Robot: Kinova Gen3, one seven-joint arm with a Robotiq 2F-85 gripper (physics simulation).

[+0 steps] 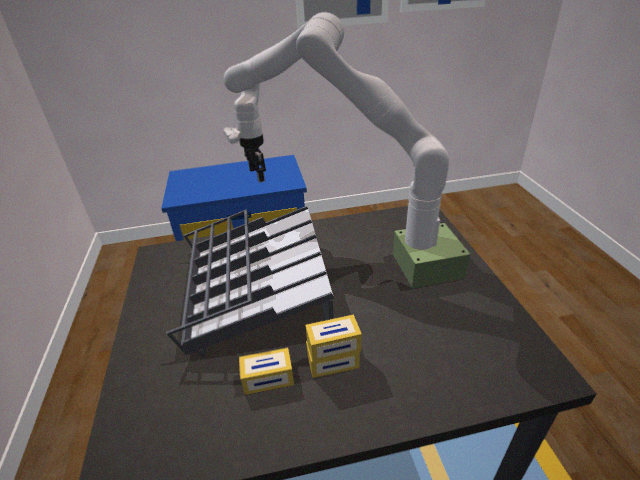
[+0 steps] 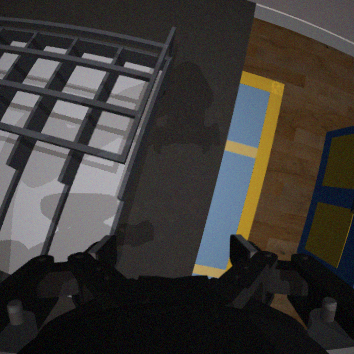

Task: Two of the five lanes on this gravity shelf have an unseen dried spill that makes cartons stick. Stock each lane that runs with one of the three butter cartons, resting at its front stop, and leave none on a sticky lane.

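Pixels of known places: gripper, fingertip midpoint: [image 1: 257, 176] [image 2: 172, 247]; arm's base, origin of the base link: [image 1: 419, 240].
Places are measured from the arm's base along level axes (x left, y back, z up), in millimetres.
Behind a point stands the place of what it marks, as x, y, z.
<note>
The gravity shelf [image 1: 303, 296] [image 2: 92, 182] stands tilted on the table, high end towards the robot base, with white lanes parted by dark dividers and a grey bar grid over its low end. No carton shows on the visible lane surfaces; no spill can be told from the shadows. One butter carton [image 1: 266, 362] {419, -448, -35} lies flat in front of the shelf. To its right, a second butter carton [image 1: 333, 329] {379, -284, 29} lies on top of a third butter carton [image 1: 334, 364] {409, -285, -64}. My gripper [image 1: 258, 174] {-185, -516, 158} [image 2: 172, 247] {-185, -516, 158} is open and empty, high above the shelf's far side, fingers downward.
The dark table [image 1: 439, 372] {419, -26, -99} [image 2: 165, 200] {-174, -506, -99} carries the robot's green base block [image 1: 439, 269] {96, 44, -40} at the right. A blue cabinet [image 1: 232, 183] [image 2: 327, 192] with yellow panels stands beyond the table's far edge. A blue floor mat with a yellow border [image 2: 262, 165] lies beside the table.
</note>
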